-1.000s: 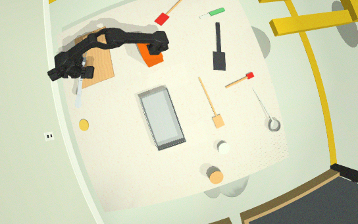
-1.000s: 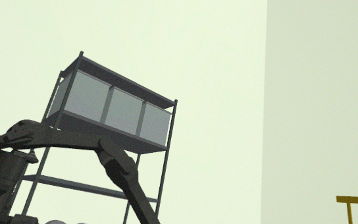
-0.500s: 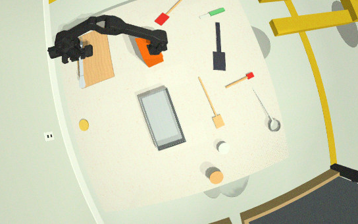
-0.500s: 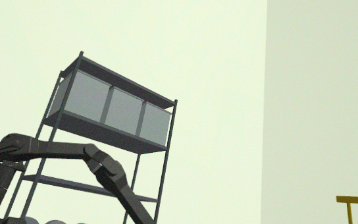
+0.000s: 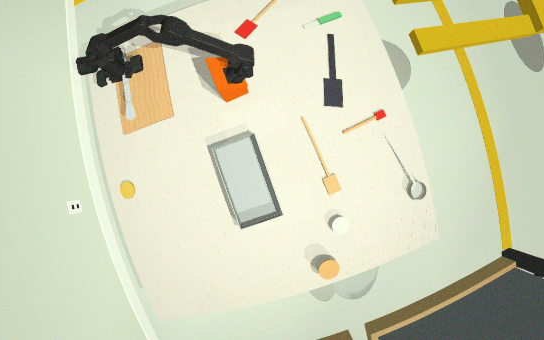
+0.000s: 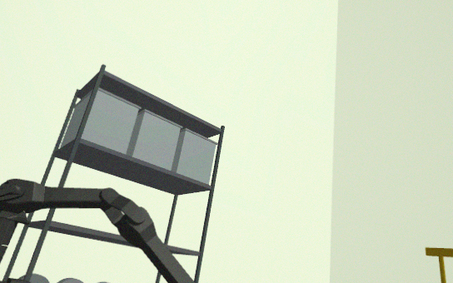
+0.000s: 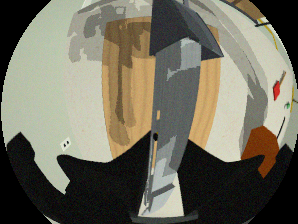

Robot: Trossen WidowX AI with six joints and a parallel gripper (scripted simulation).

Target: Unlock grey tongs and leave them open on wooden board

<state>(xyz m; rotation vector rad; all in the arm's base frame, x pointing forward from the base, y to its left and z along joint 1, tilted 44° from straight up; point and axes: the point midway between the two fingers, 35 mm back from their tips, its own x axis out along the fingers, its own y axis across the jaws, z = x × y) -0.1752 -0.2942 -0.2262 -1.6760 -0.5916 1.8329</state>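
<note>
Now: the wooden board 120 mm below my gripper tip. From my gripper tip the other things lie so: green-handled tool: 20 mm ahead, 790 mm to the left, 120 mm below; then black spatula: 260 mm ahead, 740 mm to the left, 120 mm below; then roasting tin: 530 mm ahead, 280 mm to the left, 100 mm below.
</note>
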